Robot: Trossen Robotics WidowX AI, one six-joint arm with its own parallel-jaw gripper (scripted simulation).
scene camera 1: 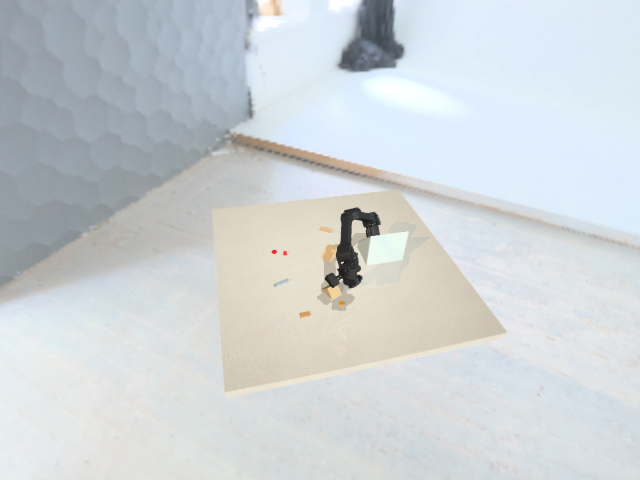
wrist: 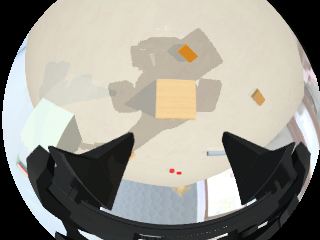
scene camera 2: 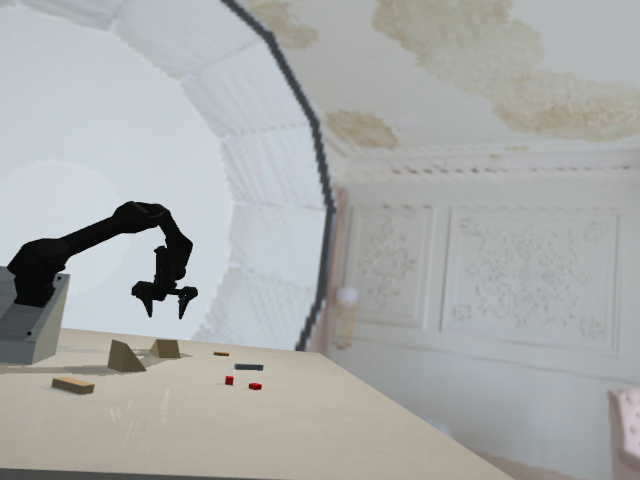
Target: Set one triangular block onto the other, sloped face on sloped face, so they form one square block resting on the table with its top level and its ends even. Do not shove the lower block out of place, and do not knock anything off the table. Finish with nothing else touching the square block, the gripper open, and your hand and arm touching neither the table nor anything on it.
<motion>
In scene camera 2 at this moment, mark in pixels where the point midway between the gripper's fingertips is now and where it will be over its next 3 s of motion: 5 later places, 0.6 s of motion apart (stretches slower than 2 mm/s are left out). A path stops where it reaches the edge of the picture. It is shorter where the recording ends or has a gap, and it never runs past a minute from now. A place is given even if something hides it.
My gripper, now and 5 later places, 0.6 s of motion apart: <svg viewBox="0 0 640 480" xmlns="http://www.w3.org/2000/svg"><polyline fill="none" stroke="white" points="165,318 164,350 164,348 170,322 174,314 176,307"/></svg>
</motion>
